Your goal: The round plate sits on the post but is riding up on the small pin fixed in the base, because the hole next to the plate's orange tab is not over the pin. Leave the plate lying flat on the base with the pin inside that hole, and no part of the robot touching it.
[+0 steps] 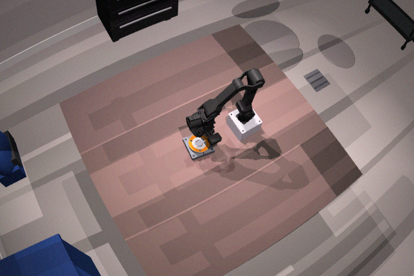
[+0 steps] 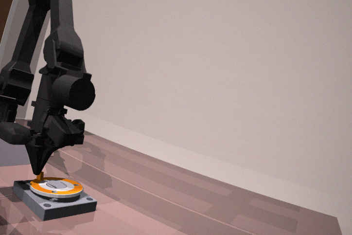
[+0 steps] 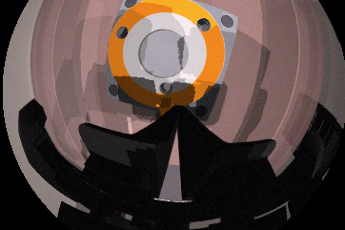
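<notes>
My gripper tip is 3 cm short of the round plate, 1 cm to the right of it and 1 cm above it. The rest, counted from my gripper tip: square grey base (5 cm ahead, 1 cm to the left, 2 cm below).
</notes>
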